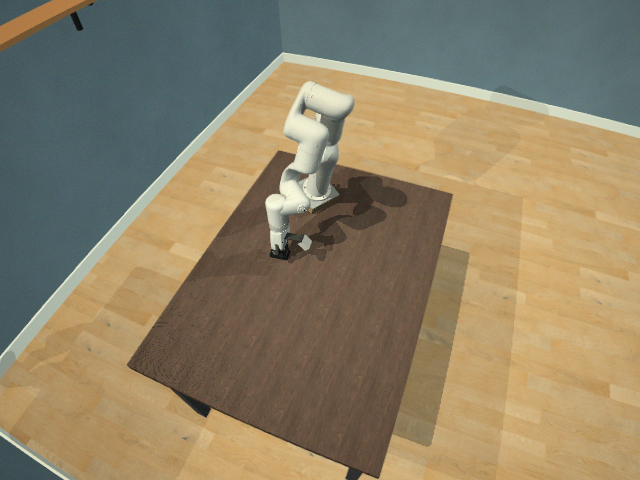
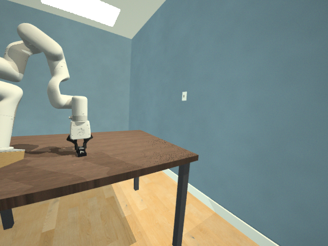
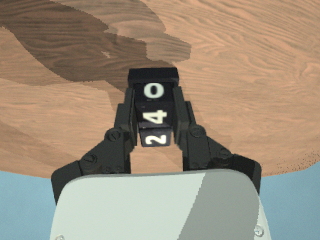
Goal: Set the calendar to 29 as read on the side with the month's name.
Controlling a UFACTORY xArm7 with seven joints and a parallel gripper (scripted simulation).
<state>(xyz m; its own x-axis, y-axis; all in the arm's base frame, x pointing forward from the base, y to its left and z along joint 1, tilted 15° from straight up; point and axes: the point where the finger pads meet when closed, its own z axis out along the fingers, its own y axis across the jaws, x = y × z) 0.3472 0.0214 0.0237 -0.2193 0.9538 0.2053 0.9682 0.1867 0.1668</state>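
Right now the black tray is 30 mm below my hand and 20 mm to the right of it.
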